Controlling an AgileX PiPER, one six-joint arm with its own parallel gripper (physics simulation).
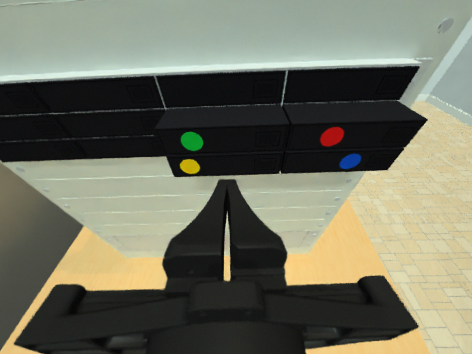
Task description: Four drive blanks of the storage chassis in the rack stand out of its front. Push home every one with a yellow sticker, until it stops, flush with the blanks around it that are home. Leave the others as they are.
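Observation:
A black blank with a green sticker (pixel 227 139) and one with a red sticker (pixel 357 135) stand out side by side in the middle row. Below them, the blank with the yellow sticker (pixel 227 165) is at the left and the blank with the blue sticker (pixel 320 161) at the right; both stand out too. The storage chassis (pixel 222 92) has flush blanks above and to the left. My gripper (pixel 227 189) is shut and empty; its tips show just below the lower edge of the yellow-sticker blank. Whether they touch it I cannot tell.
Pale rack panels (pixel 135 200) lie below the chassis, and a large pale panel (pixel 210 35) is above it. A wooden surface (pixel 120 272) is at the rack's foot. A dark grey surface (pixel 30 235) is at the left, a tiled floor (pixel 425 200) at the right.

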